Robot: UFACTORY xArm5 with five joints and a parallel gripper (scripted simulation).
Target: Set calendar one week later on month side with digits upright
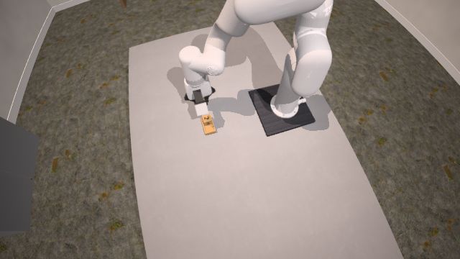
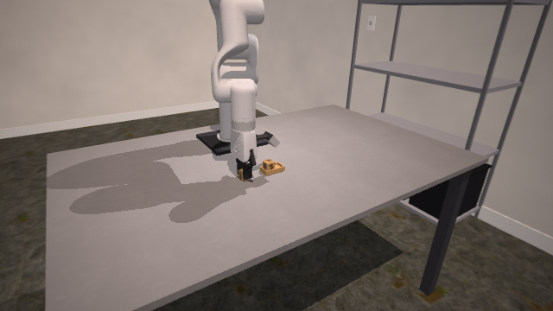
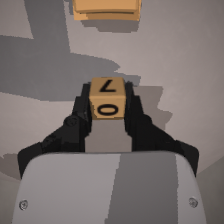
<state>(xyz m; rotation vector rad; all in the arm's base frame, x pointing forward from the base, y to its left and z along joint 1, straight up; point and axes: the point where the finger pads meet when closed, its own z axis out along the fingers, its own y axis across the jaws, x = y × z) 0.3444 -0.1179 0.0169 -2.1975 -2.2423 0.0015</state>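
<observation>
My gripper is now 110 mm to the right of the wooden calendar tray and 20 mm above it.
</observation>
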